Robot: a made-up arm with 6 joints.
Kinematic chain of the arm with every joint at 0, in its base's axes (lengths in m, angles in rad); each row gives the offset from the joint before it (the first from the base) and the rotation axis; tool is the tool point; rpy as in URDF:
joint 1: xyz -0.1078 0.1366 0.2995 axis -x
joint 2: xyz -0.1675 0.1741 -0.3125 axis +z
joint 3: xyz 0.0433 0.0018 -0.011 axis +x
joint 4: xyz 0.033 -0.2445 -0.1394 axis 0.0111 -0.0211 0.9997
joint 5: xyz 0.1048 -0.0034 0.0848 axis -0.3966 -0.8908 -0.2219
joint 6: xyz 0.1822 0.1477 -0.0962 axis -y
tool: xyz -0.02 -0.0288 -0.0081 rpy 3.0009 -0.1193 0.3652
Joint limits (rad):
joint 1: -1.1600..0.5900
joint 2: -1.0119..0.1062
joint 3: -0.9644..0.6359
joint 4: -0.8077..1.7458
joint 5: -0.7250..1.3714
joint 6: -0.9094..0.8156
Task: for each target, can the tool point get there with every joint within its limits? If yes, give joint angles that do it. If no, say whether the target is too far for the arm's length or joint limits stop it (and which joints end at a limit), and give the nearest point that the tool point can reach.
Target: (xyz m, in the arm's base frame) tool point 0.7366 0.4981 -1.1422
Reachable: no: too far | nearest point 0.1036 0.3020 -0.3600 | short by 1.025 m
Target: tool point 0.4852 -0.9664 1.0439
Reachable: no: too far | nearest point -0.0223 -0.2538 0.3034 | short by 1.146 m
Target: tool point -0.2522 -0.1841 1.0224
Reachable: no: joint limits stop it (at a limit: joint 1, joint 3, joint 4, joint 6) | nearest point -0.2631 -0.0727 0.4772 | short by 0.557 m
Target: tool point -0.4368 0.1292 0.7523
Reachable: no: joint limits stop it (at a limit: joint 1, joint 2, joint 3, joint 4, joint 6) | nearest point -0.2903 -0.0207 0.4788 | short by 0.345 m
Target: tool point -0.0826 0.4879 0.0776
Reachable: yes | joints -0.9770 -0.6138 -0.6540 0.7922 0.5474 0.5430
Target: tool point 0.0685 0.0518 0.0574
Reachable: yes | joints 0.2220 -0.2314 -0.6405 0.1560 0.9692 -0.1102
